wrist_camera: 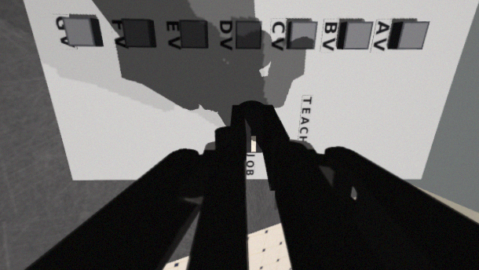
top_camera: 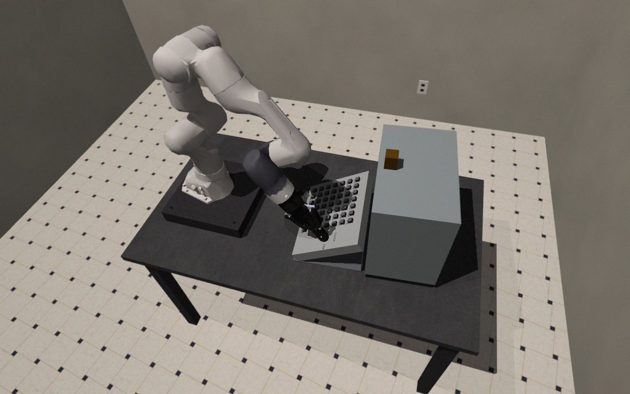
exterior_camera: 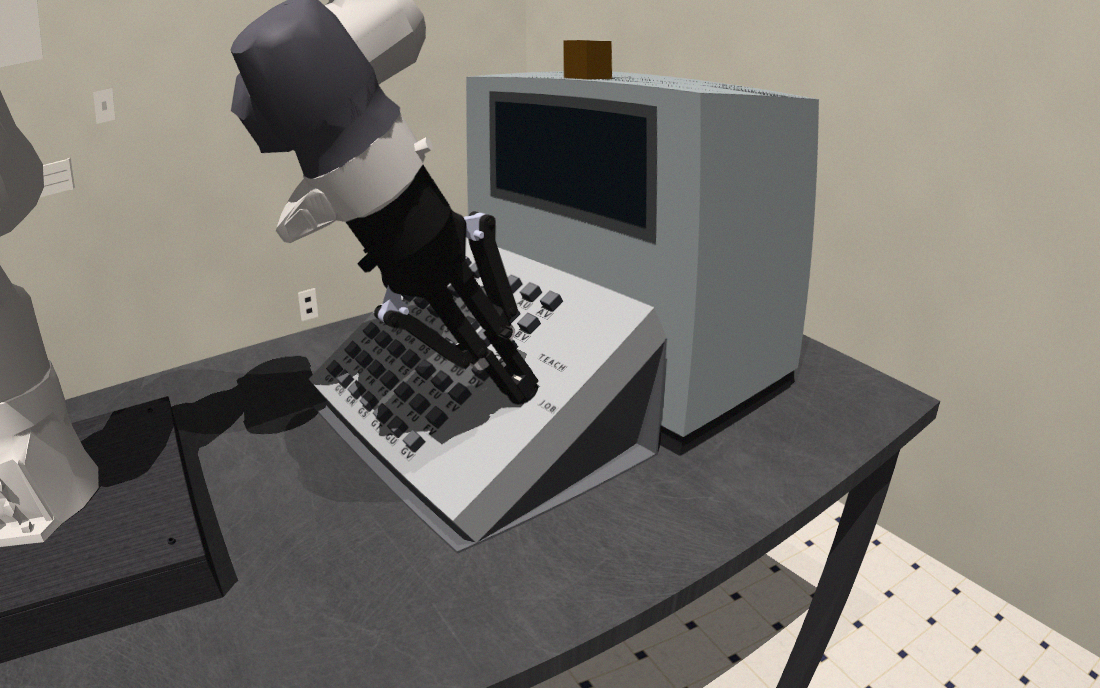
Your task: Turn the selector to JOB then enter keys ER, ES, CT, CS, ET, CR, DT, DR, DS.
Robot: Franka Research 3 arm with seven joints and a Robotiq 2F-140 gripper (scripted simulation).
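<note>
The black selector knob is 10 mm ahead of my hand and 20 mm below it. Also, from my hand: grey keypad console: 20 mm ahead, 120 mm to the left, 70 mm below.
</note>
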